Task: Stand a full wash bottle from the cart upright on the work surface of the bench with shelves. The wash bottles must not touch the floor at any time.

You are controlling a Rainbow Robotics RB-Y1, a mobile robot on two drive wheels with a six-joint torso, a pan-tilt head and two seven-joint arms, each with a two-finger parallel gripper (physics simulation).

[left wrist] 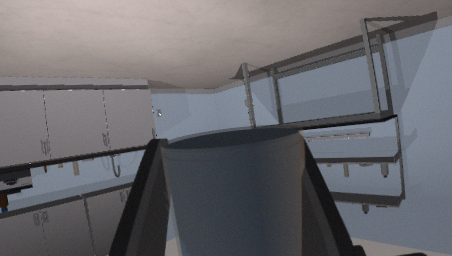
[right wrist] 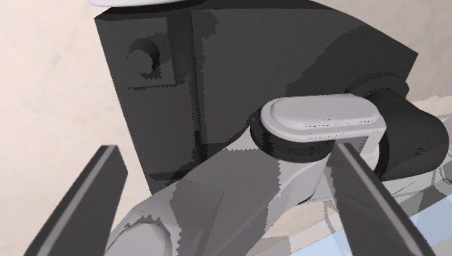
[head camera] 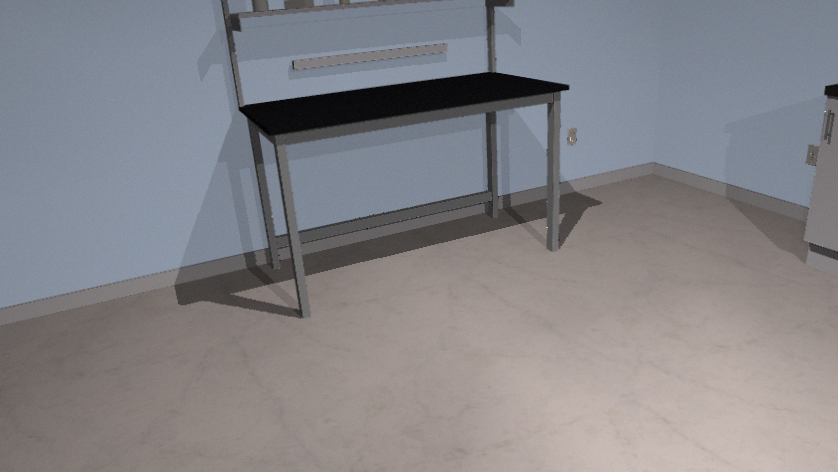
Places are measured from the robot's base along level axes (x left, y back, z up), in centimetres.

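Where they show: left gripper, fingertip midpoint: (left wrist: 226, 149); right gripper, fingertip midpoint: (right wrist: 226, 158).
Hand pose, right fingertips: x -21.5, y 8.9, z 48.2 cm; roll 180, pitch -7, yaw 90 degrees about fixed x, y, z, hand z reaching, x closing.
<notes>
After its pixels a point has its place.
A wash bottle (left wrist: 235, 200) {x 23.1, y -48.1, z 80.7 cm} with a bluish body shows in the left wrist view, base end toward the camera's far side; its cap and spout are hidden. My left gripper (left wrist: 226, 149) {x 22.7, y -52.1, z 79.5 cm} is shut on it, one finger on each side. My right gripper (right wrist: 226, 158) {x -21.5, y 8.9, z 48.2 cm} is open and empty, with parts of the robot's own body behind it. The bench with shelves stands against the blue wall in the head view; its black work surface (head camera: 404, 102) {x 103.4, y -290.9, z 91.4 cm} is across the floor from me. The bench's work surface (left wrist: 345, 121) {x 121.0, y -258.6, z 87.6 cm} also shows upside down in the left wrist view. The cart does not show.
A shelf (head camera: 363, 8) with small items runs above the bench. Bench legs (head camera: 293, 234) {x 141.8, y -238.1, z 42.8 cm} (head camera: 553, 175) {x 38.1, y -333.5, z 44.4 cm} stand at its front corners. A cabinet (head camera: 820, 181) {x -88.1, y -330.0, z 46.5 cm} stands at the far right; white cabinets (left wrist: 75, 117) {x -148.6, y -265.3, z 45.4 cm} show in the left wrist view. Floor (head camera: 445, 363) {x 66.9, y -215.2, z 0.1 cm} lies before the bench.
</notes>
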